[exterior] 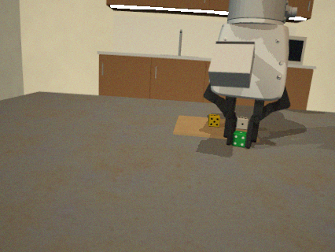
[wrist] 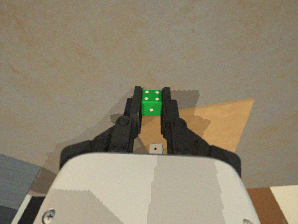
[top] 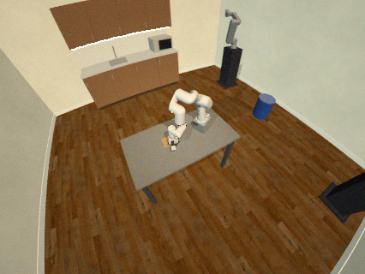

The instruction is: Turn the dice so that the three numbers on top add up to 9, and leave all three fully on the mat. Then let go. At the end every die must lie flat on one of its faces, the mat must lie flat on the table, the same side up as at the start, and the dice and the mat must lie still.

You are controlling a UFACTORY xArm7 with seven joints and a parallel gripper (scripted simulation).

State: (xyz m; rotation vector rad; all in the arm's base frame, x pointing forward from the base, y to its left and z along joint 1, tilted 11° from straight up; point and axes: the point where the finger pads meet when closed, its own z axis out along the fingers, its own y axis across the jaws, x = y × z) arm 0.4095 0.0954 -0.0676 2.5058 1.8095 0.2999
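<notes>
My gripper is now 10 cm to the left of the yellow die, 3 cm short of it and 1 cm above it. Also, from my hand: tan mat: 10 cm to the right, 3 cm ahead, 2 cm below; then white die: 10 cm to the right, 2 cm behind, 1 cm below; then green die: 1 cm below.
</notes>
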